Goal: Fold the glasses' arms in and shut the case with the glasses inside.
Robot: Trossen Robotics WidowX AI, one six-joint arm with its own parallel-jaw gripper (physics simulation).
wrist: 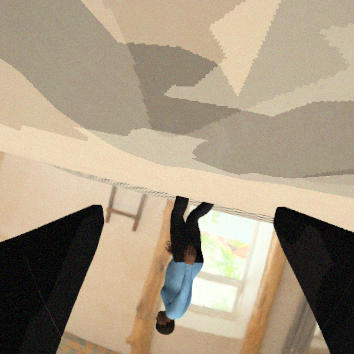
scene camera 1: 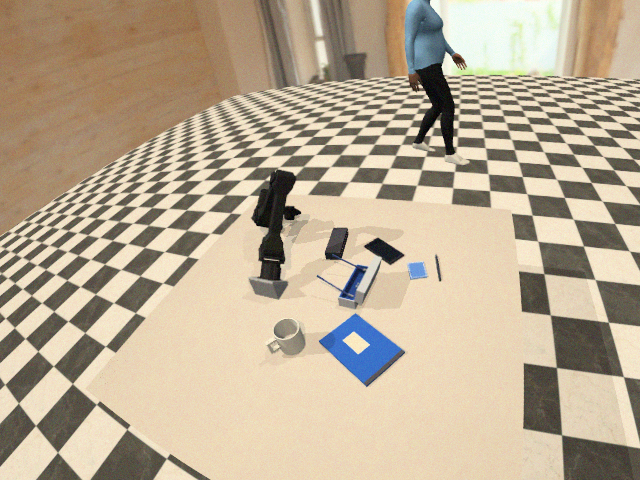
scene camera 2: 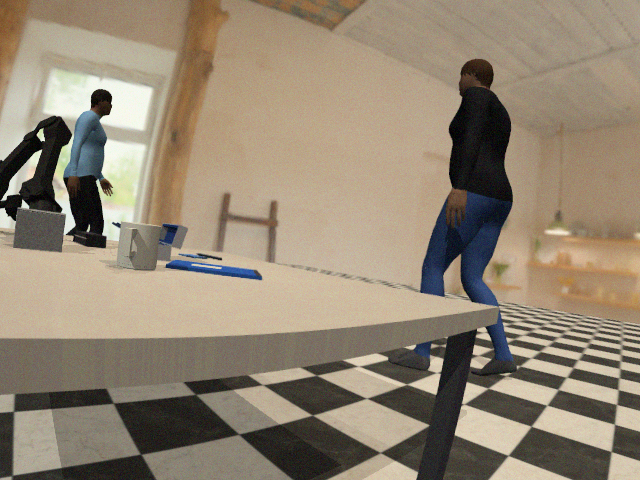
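Seen in the pictures: gripper, between the fingertips: [wrist: 190,215] [scene camera 1: 295,212] [scene camera 2: 2,221]; arm's base, origin of its link: [scene camera 1: 269,279] [scene camera 2: 40,227].
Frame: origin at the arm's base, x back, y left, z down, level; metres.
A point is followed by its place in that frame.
Observation:
The grey case [scene camera 1: 347,301] {x -0.303, y -0.031, z 0.014 m} with a blue inside stands open on the table. Its lid [scene camera 1: 368,280] {x -0.364, y 0.016, z -0.046 m} [scene camera 2: 179,237] {x -0.345, y -0.035, z -0.018 m} is tilted up on the side away from the arm's base. The blue glasses [scene camera 1: 330,282] {x -0.236, y 0.008, z -0.016 m} [scene camera 2: 116,224] {x -0.186, y 0.018, z -0.029 m} have their front in the case, and both glasses' arms stick out past the open side towards the arm's base. My gripper [scene camera 1: 296,212] {x 0.104, y 0.443, z 0.014 m} [wrist: 190,215] {x 0.104, y 0.443, z 0.014 m} is open and empty, at the far side of the table beyond the arm's base and well apart from the case. The case and the glasses do not show in the wrist view.
A dark box [scene camera 1: 337,242] {x -0.173, y 0.249, z 0.011 m} [scene camera 2: 89,238] {x -0.150, y 0.185, z 0.022 m} and a black phone [scene camera 1: 384,250] {x -0.356, y 0.260, z 0.038 m} lie behind the case. A small blue pad [scene camera 1: 417,270] {x -0.495, y 0.174, z 0.041 m} and a pen [scene camera 1: 438,267] {x -0.568, y 0.195, z 0.037 m} lie to its right. A mug [scene camera 1: 290,338] {x -0.210, y -0.238, z -0.038 m} [scene camera 2: 140,246] {x -0.173, y -0.250, z 0.002 m} and a blue book [scene camera 1: 372,357] {x -0.429, y -0.199, z 0.038 m} [scene camera 2: 232,271] {x -0.399, y -0.227, z 0.038 m} are nearer the front.

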